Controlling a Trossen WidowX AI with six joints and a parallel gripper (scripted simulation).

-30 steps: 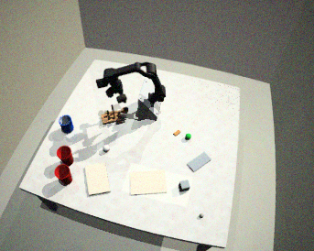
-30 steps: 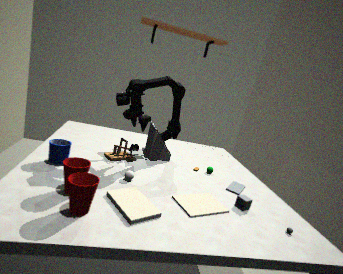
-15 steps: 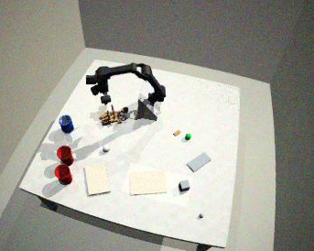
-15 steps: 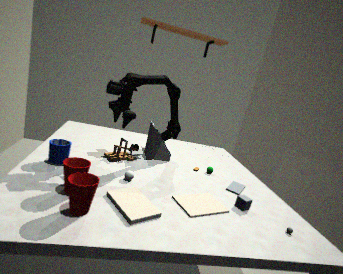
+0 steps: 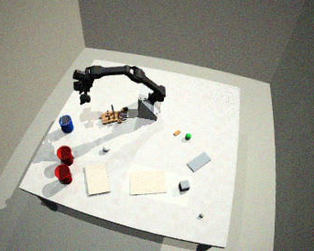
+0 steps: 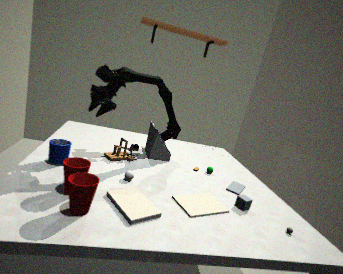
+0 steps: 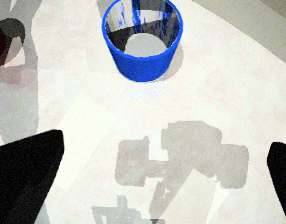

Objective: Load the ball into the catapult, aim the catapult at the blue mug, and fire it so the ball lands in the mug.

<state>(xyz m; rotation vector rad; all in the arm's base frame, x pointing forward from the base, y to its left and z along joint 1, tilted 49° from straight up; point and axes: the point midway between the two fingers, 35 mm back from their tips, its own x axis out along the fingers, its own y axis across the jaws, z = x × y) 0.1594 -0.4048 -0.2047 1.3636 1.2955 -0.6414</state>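
My gripper tip is 11 cm past the black ball, 27 cm to the right of it and 18 cm above it. The rest, counted from my gripper tip: blue mug (7 cm ahead, 12 cm to the right, 21 cm below); pale grey ball (20 cm ahead, 19 cm to the left, 22 cm below); wooden catapult (7 cm behind, 21 cm to the left, 19 cm below).
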